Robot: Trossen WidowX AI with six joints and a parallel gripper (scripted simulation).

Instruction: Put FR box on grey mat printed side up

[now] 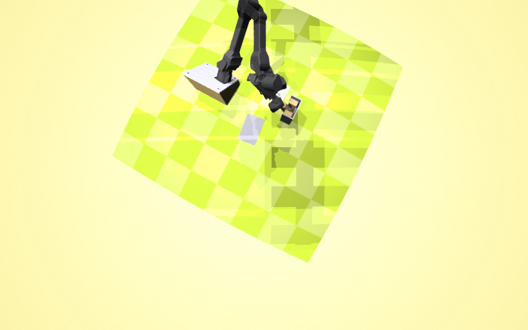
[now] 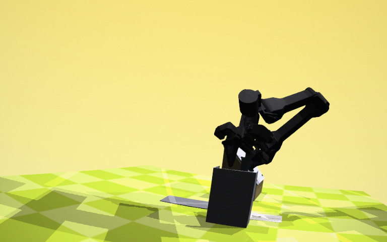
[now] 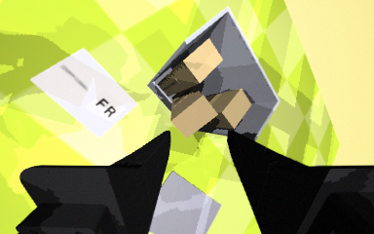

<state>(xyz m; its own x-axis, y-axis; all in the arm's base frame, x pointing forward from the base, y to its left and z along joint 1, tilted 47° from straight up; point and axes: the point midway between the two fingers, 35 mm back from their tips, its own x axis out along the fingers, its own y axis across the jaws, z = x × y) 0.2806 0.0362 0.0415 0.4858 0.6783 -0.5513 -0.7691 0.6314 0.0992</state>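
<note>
Right now the thin white slab is 50 mm behind my gripper tip, 100 mm to the left of it and 130 mm below it. The rest, counted from my gripper tip: grey mat (60 mm behind, 170 mm to the right, 130 mm below).
</note>
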